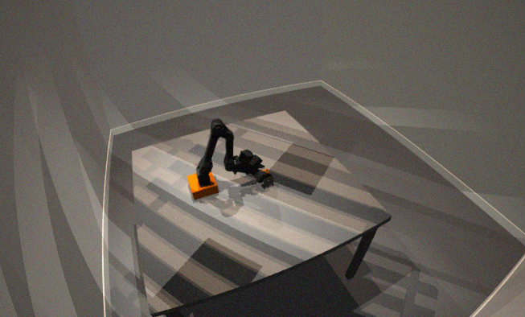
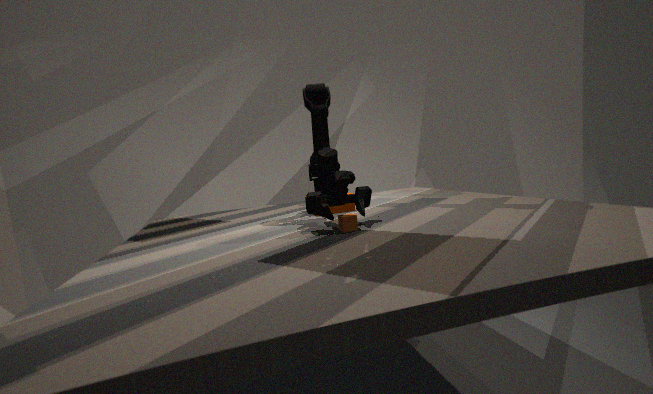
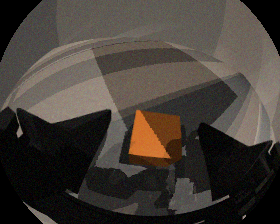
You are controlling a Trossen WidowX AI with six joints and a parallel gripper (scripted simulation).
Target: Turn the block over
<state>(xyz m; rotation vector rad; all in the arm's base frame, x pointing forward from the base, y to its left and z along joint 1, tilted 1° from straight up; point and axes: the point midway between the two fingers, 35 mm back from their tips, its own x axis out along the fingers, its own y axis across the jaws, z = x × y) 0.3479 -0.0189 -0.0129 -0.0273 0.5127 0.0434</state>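
The small orange block lies 1 cm behind my gripper tip and 3 cm below it.
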